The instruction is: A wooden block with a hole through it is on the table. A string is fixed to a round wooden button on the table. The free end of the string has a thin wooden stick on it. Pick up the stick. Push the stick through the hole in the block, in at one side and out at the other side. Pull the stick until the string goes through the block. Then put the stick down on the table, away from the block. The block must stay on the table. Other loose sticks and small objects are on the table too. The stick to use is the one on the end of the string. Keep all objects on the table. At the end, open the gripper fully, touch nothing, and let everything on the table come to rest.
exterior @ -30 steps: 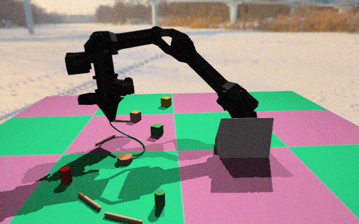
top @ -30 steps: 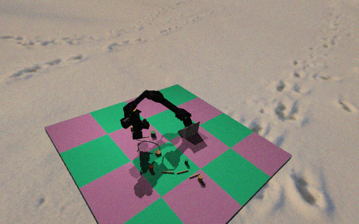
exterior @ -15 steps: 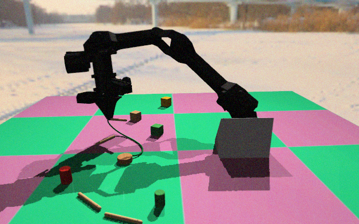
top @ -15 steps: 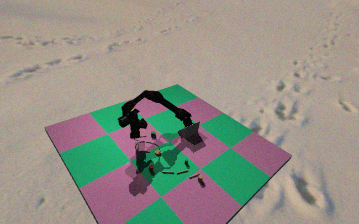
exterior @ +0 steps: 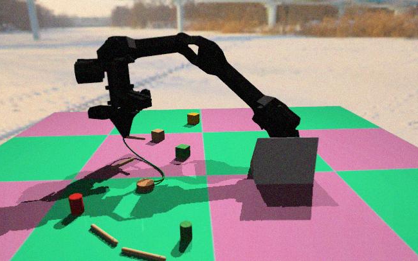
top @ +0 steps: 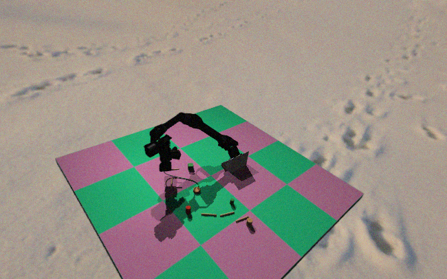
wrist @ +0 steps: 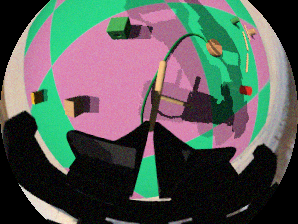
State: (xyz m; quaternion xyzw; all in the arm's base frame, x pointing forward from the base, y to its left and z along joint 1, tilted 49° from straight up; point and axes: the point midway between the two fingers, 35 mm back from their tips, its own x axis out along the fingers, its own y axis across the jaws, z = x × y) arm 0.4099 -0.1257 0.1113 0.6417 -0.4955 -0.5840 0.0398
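The green block lies 160 mm behind my gripper tip, 20 mm to the left of it and 40 mm below it. From my gripper tip the other things lie so: tan wooden block 80 mm behind, 130 mm to the right, 40 mm below; thin wooden stick 10 mm behind, 10 mm to the left; round wooden button 60 mm behind, 190 mm to the left, 50 mm below.
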